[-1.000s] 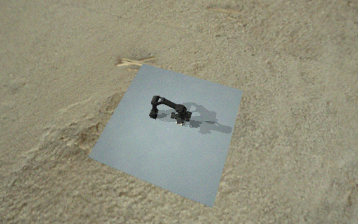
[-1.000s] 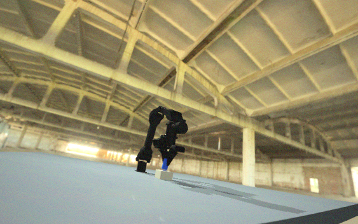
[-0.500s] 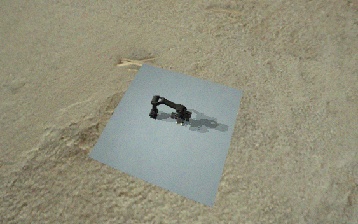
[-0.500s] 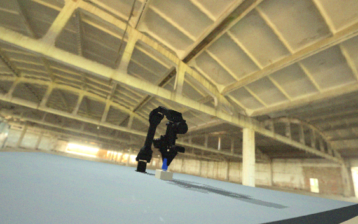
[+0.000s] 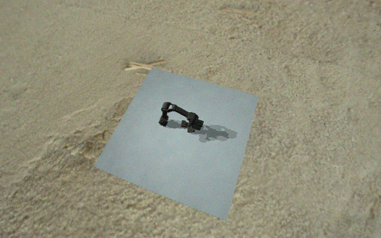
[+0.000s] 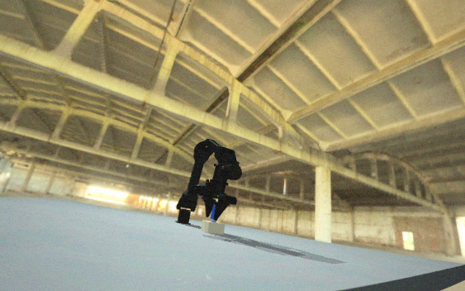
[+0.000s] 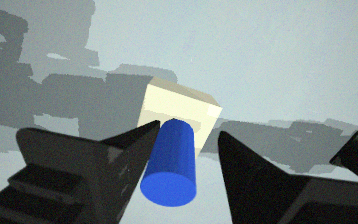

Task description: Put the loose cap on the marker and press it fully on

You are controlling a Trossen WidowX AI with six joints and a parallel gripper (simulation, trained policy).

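Now: the blue cap 30 mm above my gripper tip, 10 mm to the left of it and 10 mm ahead of it. Round my gripper tip: blue marker (20 mm above, 10 mm to the left, 10 mm ahead); holder block (30 mm below, 10 mm to the left, 10 mm ahead).
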